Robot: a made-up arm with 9 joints. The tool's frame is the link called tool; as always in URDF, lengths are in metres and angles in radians. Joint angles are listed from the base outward.
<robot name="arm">
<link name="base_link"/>
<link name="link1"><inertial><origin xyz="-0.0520 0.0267 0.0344"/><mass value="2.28"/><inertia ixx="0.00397" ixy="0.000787" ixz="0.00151" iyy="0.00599" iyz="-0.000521" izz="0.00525"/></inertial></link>
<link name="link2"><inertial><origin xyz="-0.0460 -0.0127 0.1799"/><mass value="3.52"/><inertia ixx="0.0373" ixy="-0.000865" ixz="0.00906" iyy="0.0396" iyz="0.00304" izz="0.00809"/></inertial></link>
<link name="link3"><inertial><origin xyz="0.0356 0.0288 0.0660"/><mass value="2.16"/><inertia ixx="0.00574" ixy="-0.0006" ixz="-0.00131" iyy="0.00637" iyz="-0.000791" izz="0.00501"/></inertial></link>
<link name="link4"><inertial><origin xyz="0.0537 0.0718 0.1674"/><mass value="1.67"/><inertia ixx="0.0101" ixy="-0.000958" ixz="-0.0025" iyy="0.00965" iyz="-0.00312" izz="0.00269"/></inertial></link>
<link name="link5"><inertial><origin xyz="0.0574 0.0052 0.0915"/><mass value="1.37"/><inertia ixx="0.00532" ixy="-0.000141" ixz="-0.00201" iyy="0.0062" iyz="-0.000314" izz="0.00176"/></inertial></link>
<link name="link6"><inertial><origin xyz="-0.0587 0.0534 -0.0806"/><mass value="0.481"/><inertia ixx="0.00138" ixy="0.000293" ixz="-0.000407" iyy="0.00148" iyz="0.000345" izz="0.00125"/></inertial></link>
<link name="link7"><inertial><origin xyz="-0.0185 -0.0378 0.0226"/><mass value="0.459"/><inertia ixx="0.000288" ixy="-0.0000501" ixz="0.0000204" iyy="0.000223" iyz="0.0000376" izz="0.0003"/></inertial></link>
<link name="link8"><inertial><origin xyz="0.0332 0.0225 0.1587"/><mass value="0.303"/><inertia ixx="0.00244" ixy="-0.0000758" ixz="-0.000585" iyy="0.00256" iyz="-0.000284" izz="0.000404"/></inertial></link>
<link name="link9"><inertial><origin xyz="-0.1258 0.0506 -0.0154"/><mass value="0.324"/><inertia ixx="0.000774" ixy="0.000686" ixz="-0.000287" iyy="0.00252" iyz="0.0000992" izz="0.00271"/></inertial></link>
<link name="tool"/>
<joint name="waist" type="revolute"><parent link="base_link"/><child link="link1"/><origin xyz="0.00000 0.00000 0.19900"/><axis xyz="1 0 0"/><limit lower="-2.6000" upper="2.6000"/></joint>
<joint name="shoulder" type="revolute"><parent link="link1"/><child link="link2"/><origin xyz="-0.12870 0.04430 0.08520"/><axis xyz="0 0 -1"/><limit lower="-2.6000" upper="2.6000"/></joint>
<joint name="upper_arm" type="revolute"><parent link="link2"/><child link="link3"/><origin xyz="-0.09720 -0.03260 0.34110"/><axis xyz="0 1 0"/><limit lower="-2.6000" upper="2.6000"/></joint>
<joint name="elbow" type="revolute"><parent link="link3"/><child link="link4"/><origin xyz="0.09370 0.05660 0.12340"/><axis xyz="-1 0 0"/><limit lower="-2.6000" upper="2.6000"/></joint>
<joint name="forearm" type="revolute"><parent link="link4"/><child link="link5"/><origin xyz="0.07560 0.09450 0.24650"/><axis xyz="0 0 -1"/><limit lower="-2.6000" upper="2.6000"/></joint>
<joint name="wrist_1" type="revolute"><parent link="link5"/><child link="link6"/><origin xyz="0.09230 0.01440 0.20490"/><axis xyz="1 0 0"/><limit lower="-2.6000" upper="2.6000"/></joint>
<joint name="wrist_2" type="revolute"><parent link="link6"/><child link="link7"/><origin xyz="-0.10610 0.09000 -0.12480"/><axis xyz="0 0 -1"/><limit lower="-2.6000" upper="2.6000"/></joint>
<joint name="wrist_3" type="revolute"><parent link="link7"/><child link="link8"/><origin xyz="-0.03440 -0.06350 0.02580"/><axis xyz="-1 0 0"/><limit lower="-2.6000" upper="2.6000"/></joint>
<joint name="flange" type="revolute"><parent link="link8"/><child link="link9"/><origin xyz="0.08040 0.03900 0.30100"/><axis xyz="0 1 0"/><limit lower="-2.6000" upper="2.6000"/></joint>
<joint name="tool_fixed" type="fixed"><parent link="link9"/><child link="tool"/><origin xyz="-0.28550 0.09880 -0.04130"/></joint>
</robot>
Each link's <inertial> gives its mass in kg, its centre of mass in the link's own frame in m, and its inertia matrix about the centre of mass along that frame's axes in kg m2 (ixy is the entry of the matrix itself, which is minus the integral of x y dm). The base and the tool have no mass. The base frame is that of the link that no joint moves.
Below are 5 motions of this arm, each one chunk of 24 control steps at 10 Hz.
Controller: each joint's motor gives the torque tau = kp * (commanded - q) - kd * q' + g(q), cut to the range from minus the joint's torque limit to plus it. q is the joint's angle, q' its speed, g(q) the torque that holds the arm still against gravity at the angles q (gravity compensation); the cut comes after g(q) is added. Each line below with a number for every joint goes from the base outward.
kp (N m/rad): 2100 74 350 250 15 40 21 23 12
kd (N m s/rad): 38 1.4 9 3.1 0.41 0.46 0.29 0.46 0.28
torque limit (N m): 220 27 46 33 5 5.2 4.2 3.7 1
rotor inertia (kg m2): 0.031 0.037 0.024 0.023 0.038 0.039 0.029 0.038 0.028
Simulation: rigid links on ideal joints. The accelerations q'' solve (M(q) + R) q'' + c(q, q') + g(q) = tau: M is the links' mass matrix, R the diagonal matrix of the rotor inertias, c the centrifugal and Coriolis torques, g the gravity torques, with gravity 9.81 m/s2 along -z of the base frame. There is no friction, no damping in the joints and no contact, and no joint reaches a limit. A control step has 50 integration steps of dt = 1/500 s. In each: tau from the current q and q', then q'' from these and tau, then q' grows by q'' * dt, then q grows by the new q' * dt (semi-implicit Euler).
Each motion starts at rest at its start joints. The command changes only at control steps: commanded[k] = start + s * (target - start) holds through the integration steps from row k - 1 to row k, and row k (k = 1, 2, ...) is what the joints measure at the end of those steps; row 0 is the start. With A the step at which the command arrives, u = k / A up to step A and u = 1 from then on. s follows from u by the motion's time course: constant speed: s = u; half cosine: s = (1 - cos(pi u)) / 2; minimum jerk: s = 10 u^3 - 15 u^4 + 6 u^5; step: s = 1 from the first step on.
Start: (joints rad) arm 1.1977 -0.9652 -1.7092 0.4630 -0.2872 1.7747 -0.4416 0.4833 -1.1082
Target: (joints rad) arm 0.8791 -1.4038 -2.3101 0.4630 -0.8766 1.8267 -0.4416 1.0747 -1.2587
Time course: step
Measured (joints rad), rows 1 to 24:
1: 0.8148 -1.3167 -2.2604 0.5318 -0.5814 1.8533 -0.4101 0.9694 -1.3827
2: 0.9006 -1.3729 -2.4001 0.3832 -1.1872 1.8041 -0.4408 1.3515 -1.4462
3: 0.8863 -1.5276 -2.3636 0.4189 -1.3137 1.7080 -0.4950 1.3111 -1.1678
4: 0.8763 -1.5858 -2.2737 0.4487 -0.8628 1.9440 -0.3858 0.9451 -0.9511
5: 0.8716 -1.5722 -2.2598 0.4519 -0.7009 2.0340 -0.4226 0.9099 -1.0479
6: 0.8828 -1.5243 -2.3098 0.4379 -0.9051 1.7903 -0.4679 1.1034 -1.3565
7: 0.8846 -1.4165 -2.3417 0.4463 -0.9563 1.7837 -0.4216 1.1660 -1.3955
8: 0.8777 -1.3057 -2.3086 0.4805 -0.8826 1.8548 -0.4555 1.0539 -1.2056
9: 0.8744 -1.2538 -2.2936 0.5021 -0.8364 1.8050 -0.4188 1.0421 -1.2318
10: 0.8781 -1.2510 -2.3155 0.4879 -0.8490 1.7965 -0.4260 1.1318 -1.3223
11: 0.8795 -1.3026 -2.3235 0.4742 -0.8869 1.8002 -0.4543 1.1119 -1.2601
12: 0.8791 -1.3880 -2.3100 0.4643 -0.8932 1.8346 -0.4361 1.0637 -1.2286
13: 0.8791 -1.4749 -2.3011 0.4525 -0.8706 1.8489 -0.4338 1.0526 -1.2725
14: 0.8800 -1.5297 -2.3052 0.4410 -0.8621 1.8434 -0.4509 1.0608 -1.2678
15: 0.8806 -1.5338 -2.3098 0.4380 -0.8821 1.8447 -0.4514 1.0628 -1.2376
16: 0.8800 -1.4920 -2.3085 0.4471 -0.8944 1.8418 -0.4447 1.0593 -1.2458
17: 0.8792 -1.4219 -2.3070 0.4614 -0.8771 1.8334 -0.4387 1.0675 -1.2652
18: 0.8786 -1.3502 -2.3095 0.4740 -0.8623 1.8184 -0.4369 1.0830 -1.2674
19: 0.8781 -1.3019 -2.3132 0.4812 -0.8687 1.8082 -0.4377 1.0932 -1.2631
20: 0.8780 -1.2933 -2.3142 0.4818 -0.8776 1.8086 -0.4370 1.0926 -1.2631
21: 0.8783 -1.3254 -2.3123 0.4762 -0.8756 1.8155 -0.4371 1.0860 -1.2642
22: 0.8790 -1.3834 -2.3098 0.4661 -0.8710 1.8256 -0.4395 1.0778 -1.2624
23: 0.8796 -1.4446 -2.3083 0.4551 -0.8737 1.8353 -0.4427 1.0686 -1.2582
24: 0.8798 -1.4870 -2.3077 0.4477 -0.8802 1.8410 -0.4455 1.0620 -1.2536

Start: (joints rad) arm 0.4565 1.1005 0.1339 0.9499 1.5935 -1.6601 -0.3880 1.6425 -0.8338
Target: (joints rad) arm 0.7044 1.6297 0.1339 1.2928 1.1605 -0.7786 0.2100 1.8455 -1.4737
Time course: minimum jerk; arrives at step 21
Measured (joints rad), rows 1 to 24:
1: 0.4568 1.1006 0.1339 0.9503 1.5933 -1.6590 -0.3873 1.6431 -0.8344
2: 0.4584 1.1016 0.1339 0.9531 1.5916 -1.6521 -0.3825 1.6462 -0.8388
3: 0.4626 1.1074 0.1341 0.9596 1.5858 -1.6350 -0.3704 1.6511 -0.8501
4: 0.4698 1.1222 0.1348 0.9700 1.5737 -1.6064 -0.3509 1.6573 -0.8696
5: 0.4806 1.1473 0.1359 0.9846 1.5547 -1.5660 -0.3239 1.6660 -0.8978
6: 0.4945 1.1809 0.1371 1.0036 1.5290 -1.5141 -0.2888 1.6770 -0.9344
7: 0.5114 1.2197 0.1382 1.0267 1.4981 -1.4522 -0.2469 1.6901 -0.9786
8: 0.5305 1.2620 0.1389 1.0533 1.4637 -1.3825 -0.1995 1.7055 -1.0287
9: 0.5513 1.3076 0.1393 1.0824 1.4269 -1.3073 -0.1483 1.7226 -1.0833
10: 0.5733 1.3563 0.1396 1.1129 1.3878 -1.2286 -0.0949 1.7401 -1.1406
11: 0.5956 1.4067 0.1399 1.1437 1.3477 -1.1490 -0.0412 1.7573 -1.1984
12: 0.6174 1.4559 0.1400 1.1737 1.3084 -1.0717 0.0107 1.7738 -1.2546
13: 0.6378 1.5010 0.1398 1.2019 1.2721 -0.9999 0.0589 1.7896 -1.3070
14: 0.6562 1.5399 0.1393 1.2272 1.2401 -0.9361 0.1017 1.8041 -1.3538
15: 0.6719 1.5723 0.1386 1.2488 1.2130 -0.8822 0.1381 1.8167 -1.3936
16: 0.6845 1.5983 0.1378 1.2661 1.1911 -0.8393 0.1670 1.8269 -1.4256
17: 0.6940 1.6175 0.1370 1.2788 1.1747 -0.8080 0.1880 1.8344 -1.4491
18: 0.7002 1.6295 0.1362 1.2871 1.1641 -0.7882 0.2015 1.8395 -1.4644
19: 0.7035 1.6345 0.1353 1.2914 1.1589 -0.7787 0.2083 1.8426 -1.4723
20: 0.7046 1.6337 0.1345 1.2928 1.1583 -0.7769 0.2102 1.8444 -1.4745
21: 0.7044 1.6299 0.1339 1.2927 1.1601 -0.7788 0.2099 1.8455 -1.4738
22: 0.7042 1.6266 0.1336 1.2928 1.1619 -0.7799 0.2101 1.8465 -1.4733
23: 0.7043 1.6268 0.1337 1.2929 1.1619 -0.7793 0.2102 1.8462 -1.4735
24: 0.7044 1.6298 0.1339 1.2928 1.1605 -0.7784 0.2099 1.8453 -1.4737

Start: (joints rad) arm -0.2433 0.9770 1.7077 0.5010 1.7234 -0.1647 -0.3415 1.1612 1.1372
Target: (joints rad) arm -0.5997 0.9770 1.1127 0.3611 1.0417 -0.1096 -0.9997 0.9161 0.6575
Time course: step
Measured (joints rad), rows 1 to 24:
1: -0.6402 1.0610 1.4951 0.4005 1.2787 -0.0843 -0.4888 1.3122 1.2008
2: -0.5968 0.9779 1.0717 0.3399 1.0703 -0.0411 -0.8590 0.9909 1.4181
3: -0.6052 0.9788 0.9969 0.3134 0.8702 -0.0239 -1.4267 0.4797 1.4300
4: -0.5946 1.0337 1.1428 0.3514 0.7734 -0.0113 -1.3701 0.5185 0.8111
5: -0.5967 1.0479 1.1284 0.3529 1.0185 -0.1285 -0.8098 0.9679 0.1517
6: -0.6017 0.9792 1.1031 0.3655 1.3270 -0.1403 -0.8106 1.3715 0.0231
7: -0.6007 0.9422 1.1194 0.3733 1.1993 -0.1041 -1.0435 1.4116 0.3224
8: -0.6000 0.9296 1.1174 0.3733 0.8490 -0.1435 -1.0294 1.1145 0.8598
9: -0.6017 0.9045 1.1045 0.3694 0.8379 -0.0638 -1.0536 0.7769 1.1630
10: -0.6005 0.9488 1.1074 0.3625 1.0144 -0.0553 -1.0094 0.8132 1.1966
11: -0.5984 1.0269 1.1183 0.3547 1.1498 -0.1584 -0.9342 0.9825 1.0230
12: -0.5979 1.0510 1.1196 0.3496 1.2075 -0.1201 -0.9263 0.9824 0.7014
13: -0.5985 1.0263 1.1109 0.3481 1.1109 -0.0885 -1.0114 0.8452 0.5397
14: -0.5992 0.9918 1.1058 0.3538 0.9536 -0.0954 -1.0540 0.8617 0.6668
15: -0.6002 0.9485 1.1117 0.3679 0.9439 -0.1117 -1.0157 0.9442 0.6851
16: -0.6015 0.9136 1.1160 0.3778 1.0362 -0.1238 -0.9842 0.9656 0.6354
17: -0.6014 0.9225 1.1150 0.3743 1.0684 -0.1132 -0.9773 0.9417 0.6657
18: -0.5999 0.9689 1.1129 0.3620 1.0402 -0.1070 -0.9975 0.9108 0.6789
19: -0.5986 1.0149 1.1111 0.3508 1.0272 -0.1039 -1.0175 0.8952 0.6469
20: -0.5983 1.0303 1.1109 0.3483 1.0500 -0.1053 -1.0089 0.8924 0.6427
21: -0.5989 1.0109 1.1127 0.3543 1.0795 -0.1077 -0.9873 0.9007 0.6651
22: -0.5998 0.9757 1.1139 0.3628 1.0770 -0.1104 -0.9831 0.9169 0.6707
23: -0.6005 0.9481 1.1135 0.3683 1.0367 -0.1127 -0.9982 0.9312 0.6593
24: -0.6006 0.9406 1.1126 0.3689 0.9974 -0.1117 -1.0128 0.9334 0.6509

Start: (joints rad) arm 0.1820 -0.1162 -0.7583 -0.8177 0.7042 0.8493 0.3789 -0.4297 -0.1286
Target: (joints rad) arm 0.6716 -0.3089 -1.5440 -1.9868 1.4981 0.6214 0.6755 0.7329 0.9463
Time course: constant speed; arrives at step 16
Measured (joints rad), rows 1 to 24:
1: 0.2106 -0.0678 -0.8136 -0.8875 0.7589 0.8076 0.4030 -0.3413 -0.0876
2: 0.2499 -0.0879 -0.8948 -0.9703 0.8330 0.8169 0.4544 -0.2518 0.0262
3: 0.2820 -0.1540 -0.9314 -1.0564 0.8515 0.8148 0.4354 -0.2159 0.1188
4: 0.3142 -0.2198 -0.9678 -1.1410 0.9003 0.7936 0.4519 -0.1235 0.1640
5: 0.3464 -0.2511 -1.0157 -1.2169 0.9902 0.7755 0.4908 -0.0152 0.2253
6: 0.3749 -0.2448 -1.0639 -1.2860 1.0486 0.7607 0.4966 0.0412 0.2993
7: 0.4045 -0.2178 -1.1175 -1.3493 1.0702 0.7523 0.5133 0.0883 0.3636
8: 0.4344 -0.1935 -1.1715 -1.4122 1.0934 0.7373 0.5303 0.1544 0.4278
9: 0.4638 -0.1906 -1.2199 -1.4803 1.1390 0.7170 0.5440 0.2306 0.4903
10: 0.4948 -0.2161 -1.2663 -1.5542 1.1978 0.7040 0.5648 0.3090 0.5548
11: 0.5266 -0.2619 -1.3113 -1.6316 1.2554 0.6977 0.5877 0.3809 0.6314
12: 0.5573 -0.3078 -1.3548 -1.7084 1.3181 0.6897 0.6136 0.4509 0.7097
13: 0.5865 -0.3355 -1.3991 -1.7807 1.3866 0.6746 0.6395 0.5273 0.7796
14: 0.6151 -0.3397 -1.4459 -1.8475 1.4434 0.6541 0.6596 0.6054 0.8434
15: 0.6443 -0.3289 -1.4955 -1.9118 1.4782 0.6345 0.6728 0.6772 0.9043
16: 0.6743 -0.3187 -1.5461 -1.9782 1.5024 0.6172 0.6814 0.7446 0.9638
17: 0.6722 -0.3331 -1.5433 -1.9920 1.4970 0.6210 0.6806 0.7539 0.9602
18: 0.6698 -0.3305 -1.5399 -1.9963 1.5187 0.6213 0.6816 0.7335 0.9406
19: 0.6726 -0.3196 -1.5432 -1.9870 1.5292 0.6272 0.6853 0.7299 0.9540
20: 0.6716 -0.3037 -1.5441 -1.9857 1.4957 0.6252 0.6742 0.7237 0.9534
21: 0.6715 -0.2941 -1.5456 -1.9829 1.4767 0.6164 0.6661 0.7322 0.9373
22: 0.6716 -0.2926 -1.5462 -1.9823 1.4773 0.6159 0.6678 0.7405 0.9359
23: 0.6714 -0.3000 -1.5449 -1.9853 1.4886 0.6193 0.6736 0.7341 0.9449
24: 0.6717 -0.3129 -1.5435 -1.9879 1.5040 0.6247 0.6782 0.7287 0.9494

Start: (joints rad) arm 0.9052 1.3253 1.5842 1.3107 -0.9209 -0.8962 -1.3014 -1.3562 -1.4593
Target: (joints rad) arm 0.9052 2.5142 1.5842 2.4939 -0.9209 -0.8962 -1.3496 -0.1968 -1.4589
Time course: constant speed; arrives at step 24
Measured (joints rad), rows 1 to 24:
1: 0.9045 1.3692 1.5854 1.3596 -0.9097 -0.8956 -1.3058 -1.3035 -1.4597
2: 0.9046 1.4189 1.5856 1.4087 -0.9198 -0.8947 -1.3118 -1.2411 -1.4619
3: 0.9048 1.4718 1.5853 1.4570 -0.9342 -0.8954 -1.3136 -1.1962 -1.4614
4: 0.9048 1.5235 1.5849 1.5056 -0.9261 -0.8955 -1.3134 -1.1485 -1.4596
5: 0.9048 1.5736 1.5846 1.5547 -0.9156 -0.8958 -1.3128 -1.1023 -1.4595
6: 0.9048 1.6225 1.5846 1.6041 -0.9163 -0.8959 -1.3159 -1.0553 -1.4600
7: 0.9049 1.6703 1.5849 1.6538 -0.9224 -0.8958 -1.3200 -1.0042 -1.4603
8: 0.9049 1.7179 1.5851 1.7036 -0.9257 -0.8958 -1.3224 -0.9549 -1.4607
9: 0.9049 1.7667 1.5850 1.7530 -0.9233 -0.8959 -1.3240 -0.9083 -1.4607
10: 0.9050 1.8172 1.5848 1.8020 -0.9201 -0.8961 -1.3253 -0.8607 -1.4605
11: 0.9051 1.8685 1.5846 1.8508 -0.9201 -0.8962 -1.3267 -0.8117 -1.4601
12: 0.9052 1.9188 1.5845 1.8999 -0.9216 -0.8962 -1.3287 -0.7625 -1.4599
13: 0.9052 1.9676 1.5844 1.9494 -0.9220 -0.8963 -1.3309 -0.7142 -1.4600
14: 0.9052 2.0156 1.5844 1.9992 -0.9215 -0.8963 -1.3330 -0.6664 -1.4603
15: 0.9052 2.0640 1.5843 2.0489 -0.9213 -0.8963 -1.3351 -0.6184 -1.4605
16: 0.9053 2.1137 1.5841 2.0981 -0.9218 -0.8963 -1.3370 -0.5697 -1.4604
17: 0.9053 2.1643 1.5840 2.1472 -0.9220 -0.8963 -1.3386 -0.5210 -1.4602
18: 0.9054 2.2147 1.5838 2.1964 -0.9217 -0.8963 -1.3403 -0.4725 -1.4600
19: 0.9054 2.2642 1.5837 2.2458 -0.9215 -0.8963 -1.3422 -0.4243 -1.4600
20: 0.9054 2.3130 1.5836 2.2954 -0.9216 -0.8963 -1.3442 -0.3760 -1.4601
21: 0.9054 2.3617 1.5836 2.3450 -0.9219 -0.8962 -1.3462 -0.3277 -1.4603
22: 0.9054 2.4111 1.5836 2.3944 -0.9220 -0.8962 -1.3480 -0.2794 -1.4603
23: 0.9055 2.4611 1.5835 2.4436 -0.9218 -0.8962 -1.3498 -0.2310 -1.4601
24: 0.9055 2.5113 1.5834 2.4929 -0.9217 -0.8962 -1.3516 -0.1826 -1.4600

